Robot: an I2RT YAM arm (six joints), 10 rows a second.
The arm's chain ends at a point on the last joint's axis. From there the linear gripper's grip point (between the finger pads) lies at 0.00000 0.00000 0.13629 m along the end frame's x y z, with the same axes.
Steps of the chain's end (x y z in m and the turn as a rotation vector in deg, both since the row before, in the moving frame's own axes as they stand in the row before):
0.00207 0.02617 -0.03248 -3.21 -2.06 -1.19
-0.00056 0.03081 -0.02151 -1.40 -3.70 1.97
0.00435 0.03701 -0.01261 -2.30 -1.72 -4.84
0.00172 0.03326 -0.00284 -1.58 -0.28 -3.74
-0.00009 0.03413 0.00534 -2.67 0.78 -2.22
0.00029 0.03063 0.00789 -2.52 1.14 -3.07
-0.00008 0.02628 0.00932 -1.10 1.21 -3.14
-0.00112 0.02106 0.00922 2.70 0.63 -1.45
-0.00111 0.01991 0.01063 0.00 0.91 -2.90
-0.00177 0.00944 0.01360 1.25 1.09 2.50
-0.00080 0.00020 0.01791 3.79 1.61 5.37
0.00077 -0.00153 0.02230 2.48 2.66 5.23
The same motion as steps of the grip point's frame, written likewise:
-0.00275 0.03385 -0.03278 -3.21 -2.06 -1.19
-0.00941 0.03399 -0.02183 -1.40 -3.70 1.97
0.00050 0.04264 -0.01278 -2.30 -1.72 -4.84
0.00118 0.03704 -0.00289 -1.58 -0.28 -3.74
0.00189 0.04044 0.00518 -2.67 0.78 -2.22
0.00316 0.03655 0.00773 -2.52 1.14 -3.07
0.00287 0.02882 0.00926 -1.10 1.21 -3.14
0.00030 0.01462 0.00906 2.70 0.63 -1.45
0.00105 0.01986 0.01061 0.00 0.91 -2.90
0.00089 0.00652 0.01354 1.25 1.09 2.50
0.00344 -0.00862 0.01756 3.79 1.61 5.37
0.00735 -0.00713 0.02203 2.48 2.66 5.23

